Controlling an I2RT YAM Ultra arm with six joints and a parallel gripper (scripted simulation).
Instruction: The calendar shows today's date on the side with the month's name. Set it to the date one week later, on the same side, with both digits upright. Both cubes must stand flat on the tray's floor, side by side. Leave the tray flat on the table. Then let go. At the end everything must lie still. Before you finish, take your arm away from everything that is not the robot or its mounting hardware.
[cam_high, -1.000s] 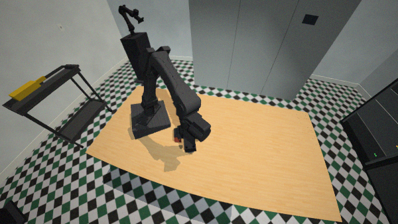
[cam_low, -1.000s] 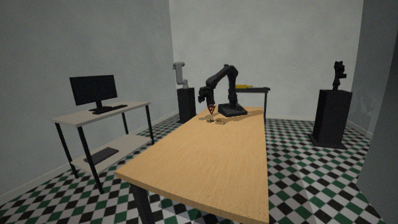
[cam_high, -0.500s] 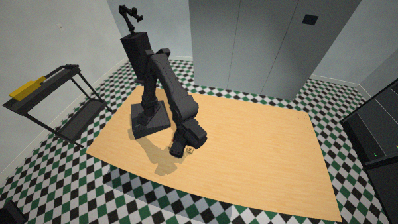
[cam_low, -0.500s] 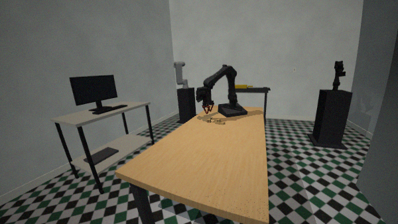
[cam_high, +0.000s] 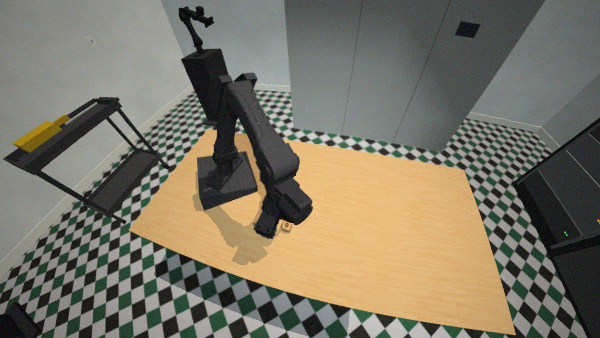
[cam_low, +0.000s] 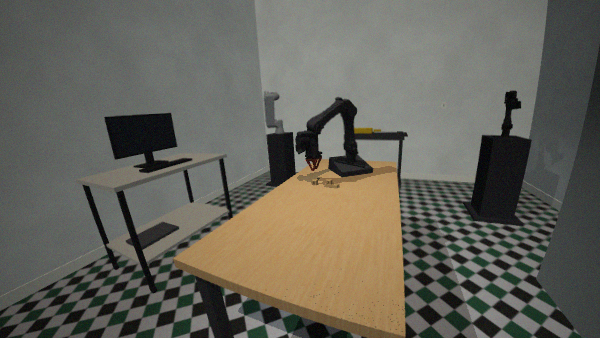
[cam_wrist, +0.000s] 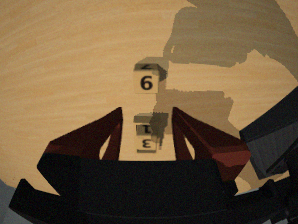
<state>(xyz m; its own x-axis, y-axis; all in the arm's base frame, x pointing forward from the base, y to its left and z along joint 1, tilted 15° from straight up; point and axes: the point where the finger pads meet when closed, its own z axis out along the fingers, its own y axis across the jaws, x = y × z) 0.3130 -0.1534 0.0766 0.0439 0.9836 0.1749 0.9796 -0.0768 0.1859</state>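
Right now the wooden cube is 8 cm below my hand. The rest, counted from my hand: wooden tray 11 cm to the left, 9 cm below.
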